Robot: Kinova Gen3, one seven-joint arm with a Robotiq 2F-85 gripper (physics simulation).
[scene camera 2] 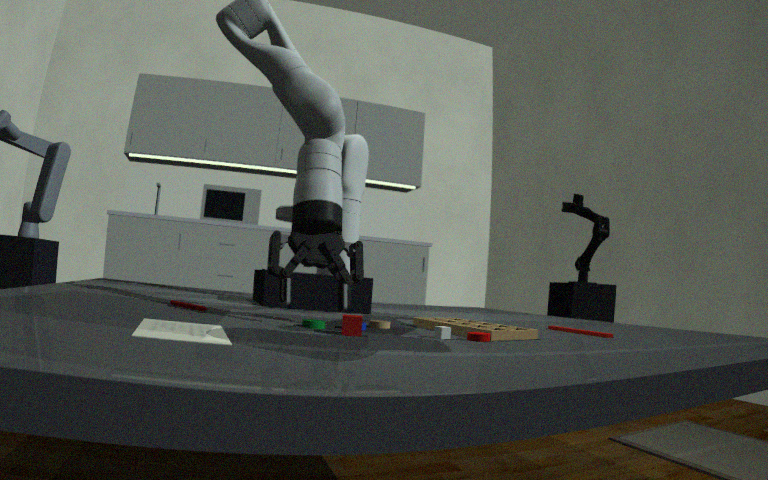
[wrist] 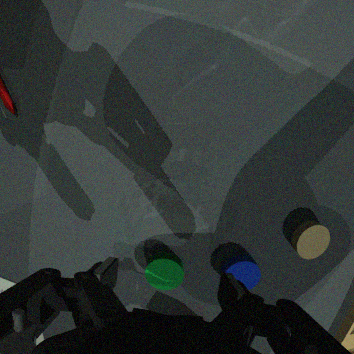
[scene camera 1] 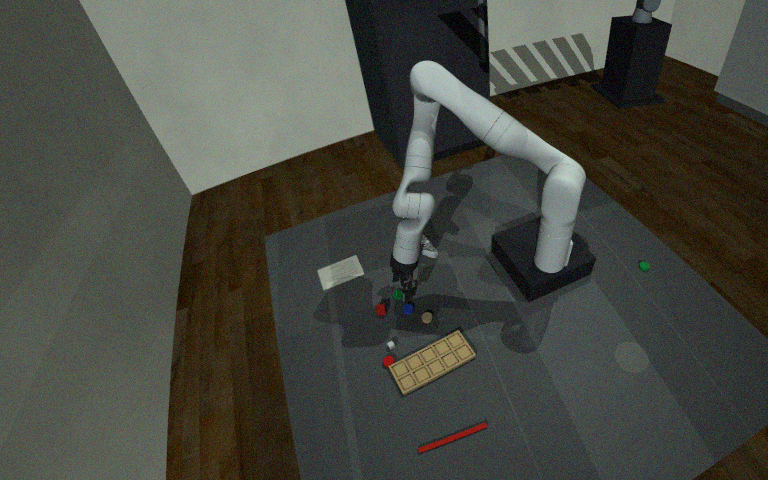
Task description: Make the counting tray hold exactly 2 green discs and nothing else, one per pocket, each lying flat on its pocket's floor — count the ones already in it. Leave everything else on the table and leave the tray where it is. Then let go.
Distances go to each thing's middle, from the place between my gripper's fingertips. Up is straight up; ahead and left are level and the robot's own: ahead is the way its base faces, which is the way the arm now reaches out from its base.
My hand is 60 mm to the right of the blue disc (wrist: 244, 268), 20 mm above it and 10 mm past it. Round my hand: tan counting tray (scene camera 1: 443, 356) (250 mm to the left, 50 mm behind, 20 mm below); tan disc (wrist: 310, 238) (100 mm to the left, 60 mm behind, 20 mm below); white card (scene camera 2: 149, 328) (190 mm ahead, 150 mm to the right, 30 mm below).
